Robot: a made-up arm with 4 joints.
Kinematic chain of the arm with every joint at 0, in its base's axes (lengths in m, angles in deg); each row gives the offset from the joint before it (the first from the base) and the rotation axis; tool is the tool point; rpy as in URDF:
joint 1: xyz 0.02 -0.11 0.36 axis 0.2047 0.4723 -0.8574
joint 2: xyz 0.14 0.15 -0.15 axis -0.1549 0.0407 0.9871
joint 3: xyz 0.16 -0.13 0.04 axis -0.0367 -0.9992 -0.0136
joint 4: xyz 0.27 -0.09 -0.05 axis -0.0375 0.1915 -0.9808
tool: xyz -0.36 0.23 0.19 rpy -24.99 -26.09 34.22
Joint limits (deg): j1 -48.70..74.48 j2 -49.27..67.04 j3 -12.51..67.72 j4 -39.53..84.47
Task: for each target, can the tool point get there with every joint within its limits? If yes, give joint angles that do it. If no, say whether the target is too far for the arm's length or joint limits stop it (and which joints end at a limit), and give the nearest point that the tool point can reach.
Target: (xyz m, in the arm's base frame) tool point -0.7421 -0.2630 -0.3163
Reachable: no: joint limits stop it (at a limit: joint 1, joint 3, joint 4) | nearest point -0.1163 -0.1791 0.0874 | short by 0.749 m
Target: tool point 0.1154 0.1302 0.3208
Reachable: yes | joints -23.53 -6.04 42.80 6.19
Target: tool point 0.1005 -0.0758 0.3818
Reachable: yes | joints -24.51 -21.23 -4.63 -22.45
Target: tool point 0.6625 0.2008 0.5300
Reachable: yes | joints -5.69 -7.80 14.65 71.47
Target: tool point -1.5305 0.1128 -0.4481
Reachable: no: too far | nearest point -0.3136 0.4675 0.2237 | short by 1.435 m
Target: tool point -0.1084 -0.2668 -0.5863
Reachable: no: joint limits stop it (at a limit: joint 1, joint 3, joint 4) | nearest point 0.0870 -0.2979 -0.0322 | short by 0.588 m
